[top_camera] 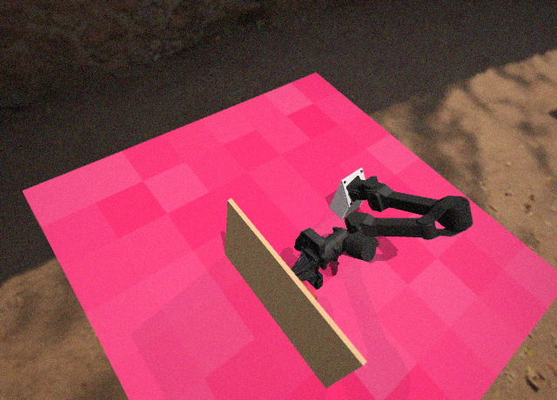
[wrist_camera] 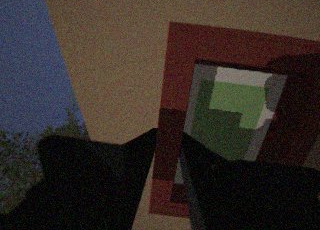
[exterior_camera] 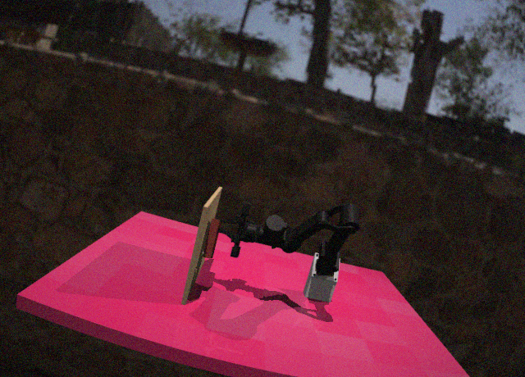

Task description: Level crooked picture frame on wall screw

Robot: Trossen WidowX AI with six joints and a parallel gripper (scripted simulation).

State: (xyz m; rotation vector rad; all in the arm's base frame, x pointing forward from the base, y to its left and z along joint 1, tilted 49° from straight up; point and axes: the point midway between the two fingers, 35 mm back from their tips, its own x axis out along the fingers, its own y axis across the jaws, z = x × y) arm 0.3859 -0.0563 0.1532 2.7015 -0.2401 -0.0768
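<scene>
The picture frame lies 50 mm below my gripper tip, 10 mm to the left of it and 10 mm ahead of it. From my gripper tip the other things lie so: tan wall panel: 60 mm below, 20 mm ahead, 10 mm to the left.
</scene>
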